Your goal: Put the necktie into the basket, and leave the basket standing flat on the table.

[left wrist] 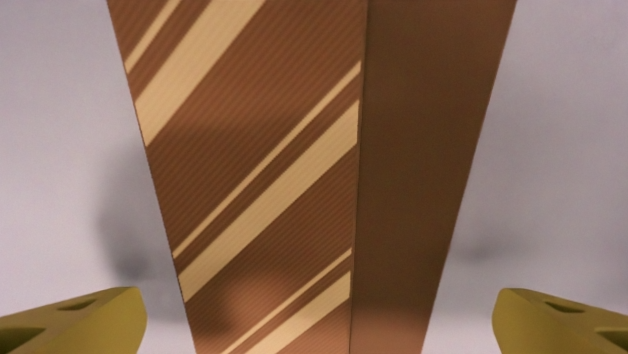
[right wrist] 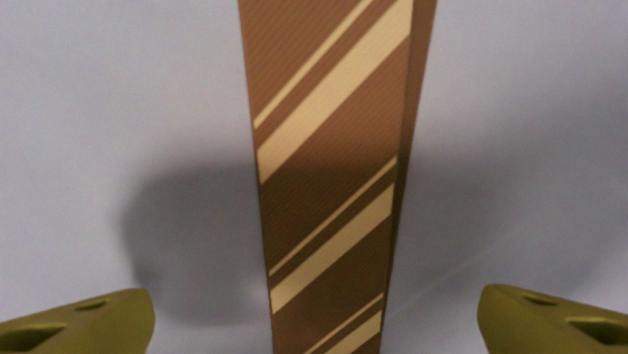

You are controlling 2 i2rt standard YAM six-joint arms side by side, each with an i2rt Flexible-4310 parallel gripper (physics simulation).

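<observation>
The necktie (left wrist: 265,175) (right wrist: 327,175) is brown with slanting cream stripes and runs from top to bottom of both wrist views. In the left wrist view it has a striped part on the left and a plain dark brown part on the right. In the right wrist view it is narrower, with a thin plain strip along its right edge. My left gripper (left wrist: 318,303) is open, its yellow fingers apart on either side of the necktie. My right gripper (right wrist: 315,301) is open too, its fingers on either side of the necktie. The basket does not show in either view.
The pale grey table top (left wrist: 55,125) (right wrist: 110,90) lies around the necktie. Soft dark shadows fall on it near the fingers in both wrist views.
</observation>
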